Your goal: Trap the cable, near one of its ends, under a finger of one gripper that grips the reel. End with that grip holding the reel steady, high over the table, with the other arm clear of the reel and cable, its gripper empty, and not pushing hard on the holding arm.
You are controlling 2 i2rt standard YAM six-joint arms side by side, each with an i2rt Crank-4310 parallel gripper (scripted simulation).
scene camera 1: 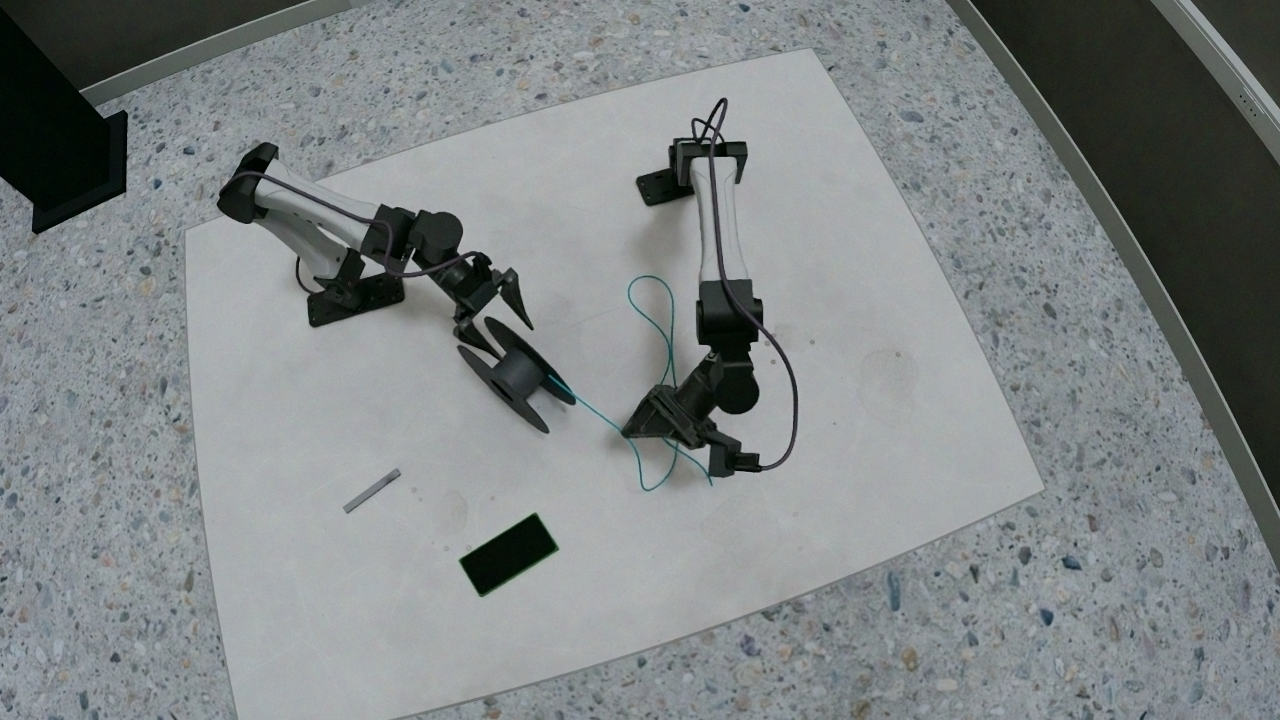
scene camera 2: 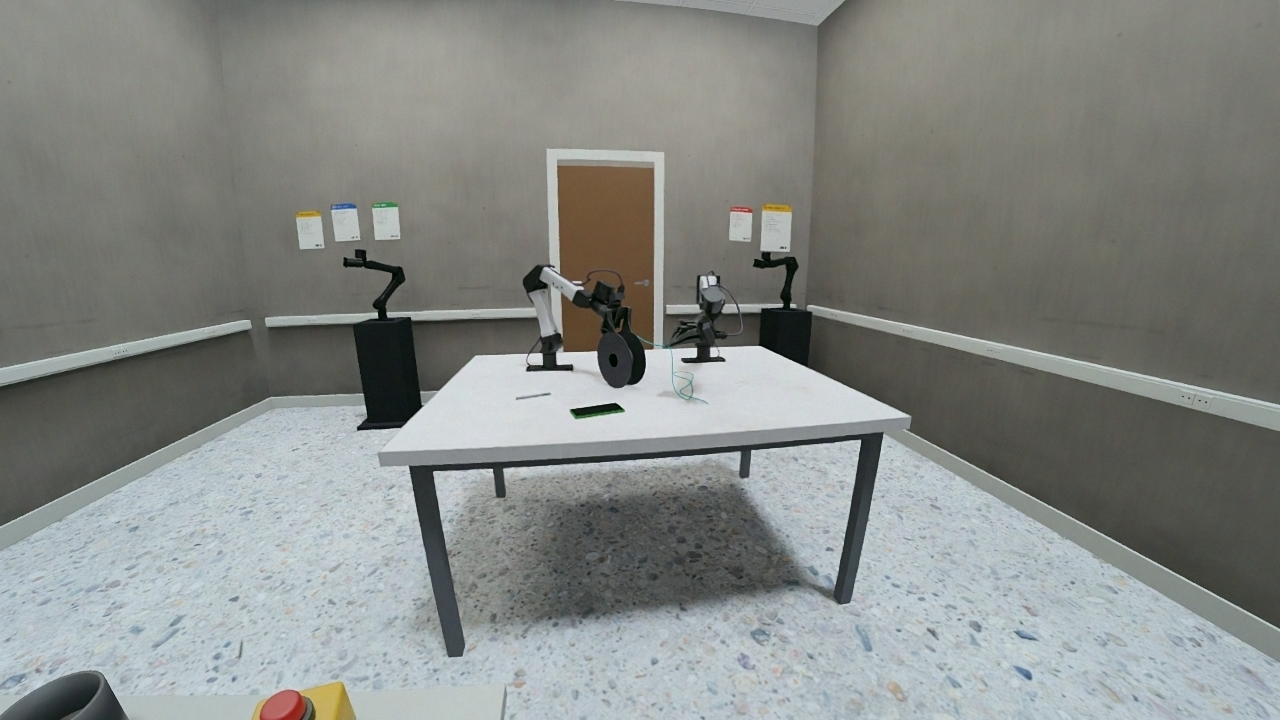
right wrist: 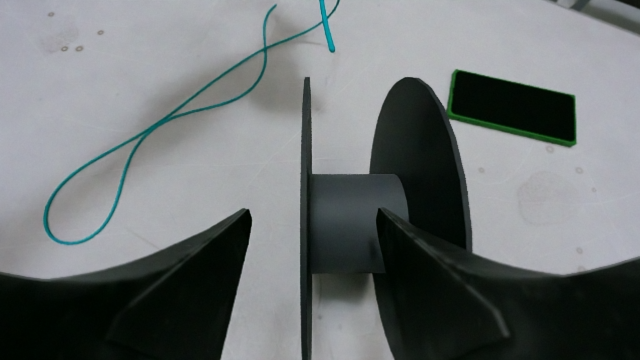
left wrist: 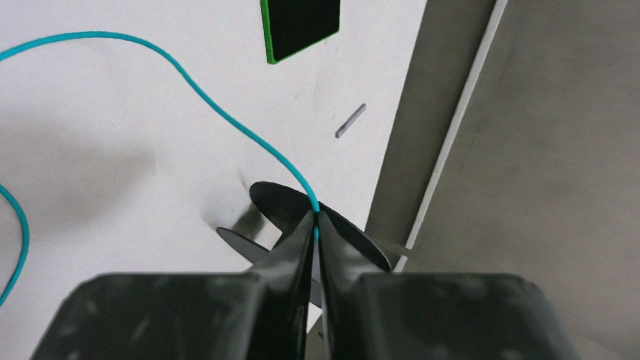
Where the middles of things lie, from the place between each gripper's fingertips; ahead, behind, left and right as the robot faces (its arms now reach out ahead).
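My right hand [scene camera 1: 518,345] is 7 cm above the black reel [scene camera 1: 523,368], while also being 2 cm short of it and 2 cm to the left of it.
Counted from my left hand [scene camera 1: 623,435], the reel is 18 cm behind, 8 cm below and 13 cm to the right.
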